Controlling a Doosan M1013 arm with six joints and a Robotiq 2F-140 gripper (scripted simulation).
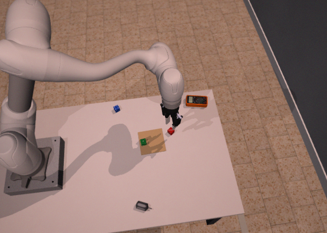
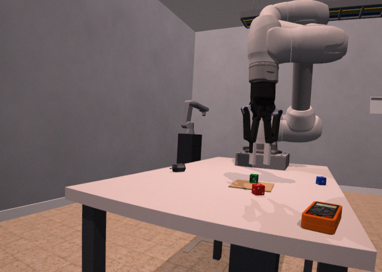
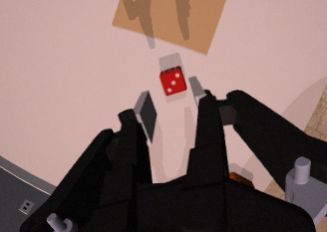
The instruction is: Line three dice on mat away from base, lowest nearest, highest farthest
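Now: the red die 110 mm below my hand. Also, from my hand: green die 150 mm behind, 70 mm to the right, 100 mm below; then tan mat 110 mm behind, 60 mm to the right, 120 mm below; then blue die 320 mm behind, 150 mm to the left, 110 mm below.
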